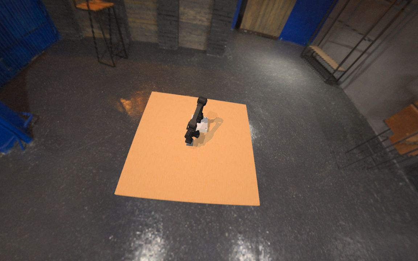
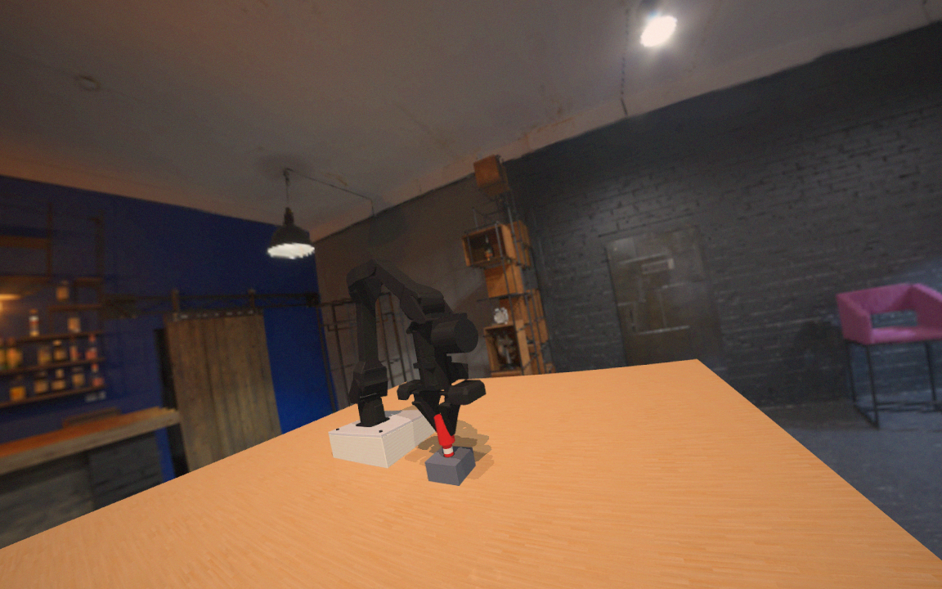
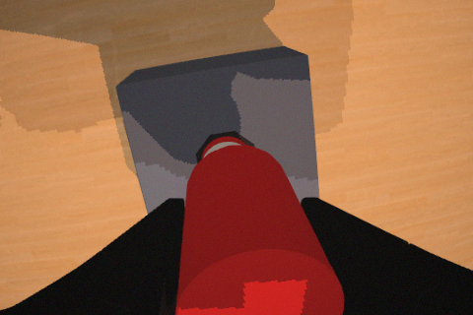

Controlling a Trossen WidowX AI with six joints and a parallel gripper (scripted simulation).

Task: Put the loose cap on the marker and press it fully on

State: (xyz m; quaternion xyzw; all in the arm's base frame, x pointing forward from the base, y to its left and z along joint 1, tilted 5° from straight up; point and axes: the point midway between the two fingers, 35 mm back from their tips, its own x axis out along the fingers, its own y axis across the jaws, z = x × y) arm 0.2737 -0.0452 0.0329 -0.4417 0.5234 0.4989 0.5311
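The red cap is 10 mm above my gripper tip.
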